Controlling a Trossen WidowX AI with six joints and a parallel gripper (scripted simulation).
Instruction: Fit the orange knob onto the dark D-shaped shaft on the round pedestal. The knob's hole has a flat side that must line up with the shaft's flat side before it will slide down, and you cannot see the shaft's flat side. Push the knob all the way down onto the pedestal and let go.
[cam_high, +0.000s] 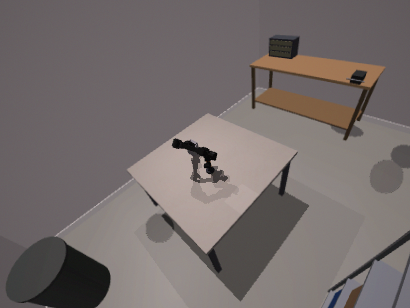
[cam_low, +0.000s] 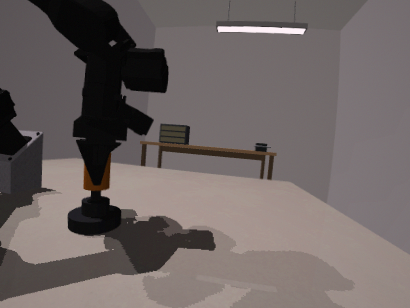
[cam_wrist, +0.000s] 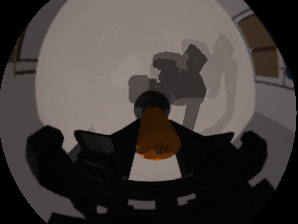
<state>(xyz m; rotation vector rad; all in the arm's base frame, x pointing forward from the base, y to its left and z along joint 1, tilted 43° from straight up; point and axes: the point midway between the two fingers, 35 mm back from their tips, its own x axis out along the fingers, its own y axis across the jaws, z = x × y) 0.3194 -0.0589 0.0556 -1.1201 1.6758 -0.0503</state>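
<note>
My gripper tip is 20 mm below the orange knob. Round my gripper tip: dark shaft: 40 mm below.
</note>
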